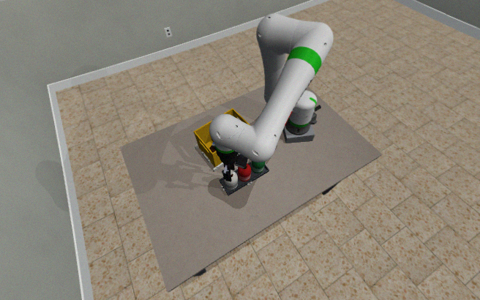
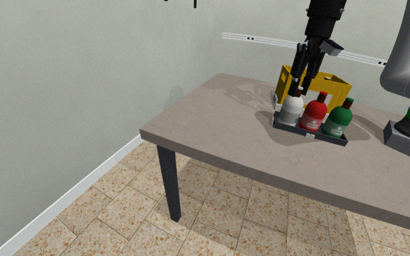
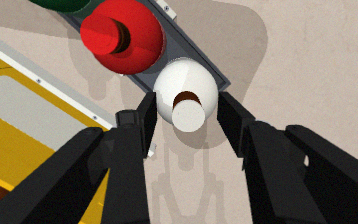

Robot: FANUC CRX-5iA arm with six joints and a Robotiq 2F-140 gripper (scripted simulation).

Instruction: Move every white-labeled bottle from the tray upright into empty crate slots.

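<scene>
Now: hand 80 mm above the white bottle. The rest, counted from my hand: green bottle: 180 mm behind, 80 mm below; then dark tray: 150 mm below, 90 mm behind; then red bottle: 90 mm behind, 80 mm below.
</scene>
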